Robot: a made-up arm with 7 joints.
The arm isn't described. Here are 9 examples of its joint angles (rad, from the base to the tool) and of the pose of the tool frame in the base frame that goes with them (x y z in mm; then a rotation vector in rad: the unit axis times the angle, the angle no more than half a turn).
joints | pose
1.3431 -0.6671 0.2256 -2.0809 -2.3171 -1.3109 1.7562 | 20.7 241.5 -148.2 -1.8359 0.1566 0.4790
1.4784 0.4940 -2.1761 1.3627 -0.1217 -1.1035 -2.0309 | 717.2 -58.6 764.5 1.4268 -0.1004 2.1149
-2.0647 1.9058 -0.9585 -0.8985 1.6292 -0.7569 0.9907 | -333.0 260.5 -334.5 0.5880 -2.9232 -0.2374
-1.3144 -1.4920 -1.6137 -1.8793 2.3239 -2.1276 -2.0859 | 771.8 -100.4 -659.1 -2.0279 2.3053 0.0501
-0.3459 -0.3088 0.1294 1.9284 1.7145 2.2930 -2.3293 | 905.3 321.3 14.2 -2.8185 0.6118 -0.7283
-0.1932 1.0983 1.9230 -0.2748 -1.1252 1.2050 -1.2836 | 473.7 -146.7 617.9 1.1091 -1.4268 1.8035
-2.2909 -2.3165 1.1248 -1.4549 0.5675 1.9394 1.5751 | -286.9 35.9 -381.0 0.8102 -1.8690 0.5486
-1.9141 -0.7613 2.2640 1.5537 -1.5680 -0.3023 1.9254 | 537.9 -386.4 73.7 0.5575 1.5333 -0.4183
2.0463 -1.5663 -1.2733 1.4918 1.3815 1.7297 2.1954 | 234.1 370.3 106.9 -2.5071 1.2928 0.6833
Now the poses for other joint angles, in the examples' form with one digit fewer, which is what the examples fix.
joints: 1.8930 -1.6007 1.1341 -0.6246 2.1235 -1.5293 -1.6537
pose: 333 506 181 -2.303 -0.580 -1.428
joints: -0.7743 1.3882 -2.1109 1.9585 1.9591 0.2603 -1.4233
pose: 2 -64 299 0.832 -1.578 0.436
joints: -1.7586 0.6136 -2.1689 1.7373 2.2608 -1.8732 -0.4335
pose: 117 -421 -340 1.636 -1.823 0.769
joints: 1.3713 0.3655 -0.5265 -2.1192 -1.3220 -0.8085 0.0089
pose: -321 -82 52 -1.220 1.769 1.990
